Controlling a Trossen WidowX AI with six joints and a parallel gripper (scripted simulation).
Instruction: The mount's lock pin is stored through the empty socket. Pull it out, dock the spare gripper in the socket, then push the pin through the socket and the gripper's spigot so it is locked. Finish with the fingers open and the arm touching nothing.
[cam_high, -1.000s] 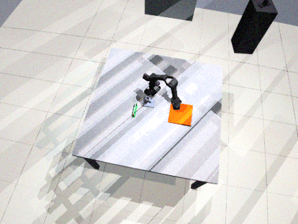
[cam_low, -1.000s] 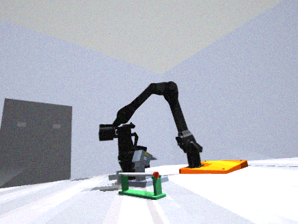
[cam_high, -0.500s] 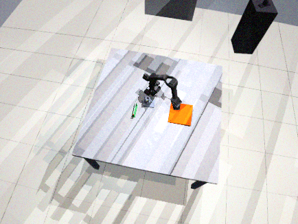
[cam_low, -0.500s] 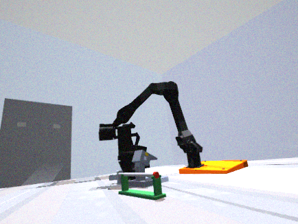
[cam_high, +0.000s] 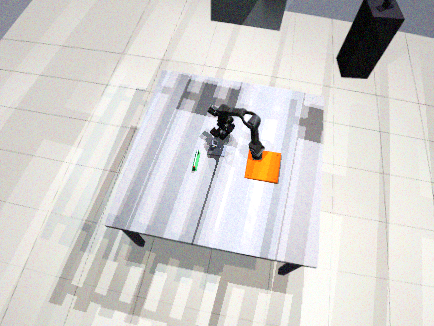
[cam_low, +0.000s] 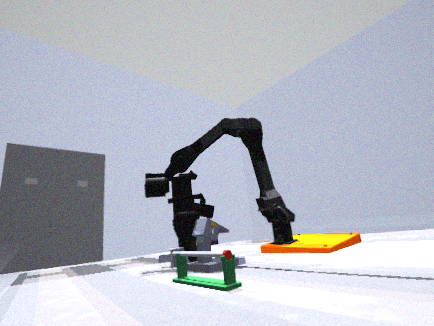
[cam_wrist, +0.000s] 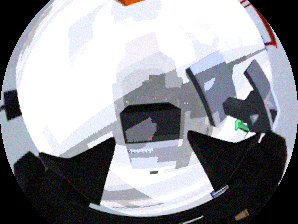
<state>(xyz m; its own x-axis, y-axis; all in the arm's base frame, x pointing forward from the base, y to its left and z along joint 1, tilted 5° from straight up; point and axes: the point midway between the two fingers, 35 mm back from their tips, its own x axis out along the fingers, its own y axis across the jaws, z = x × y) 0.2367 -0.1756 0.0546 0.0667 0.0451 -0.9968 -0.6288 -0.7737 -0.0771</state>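
My gripper tip is 1 cm short of the spare gripper, 1 cm to the left of it and 1 cm above it. Round my gripper tip: green rack: 17 cm ahead, 22 cm to the left, 1 cm below; then grey mount: 4 cm ahead, 13 cm to the left, 2 cm above.
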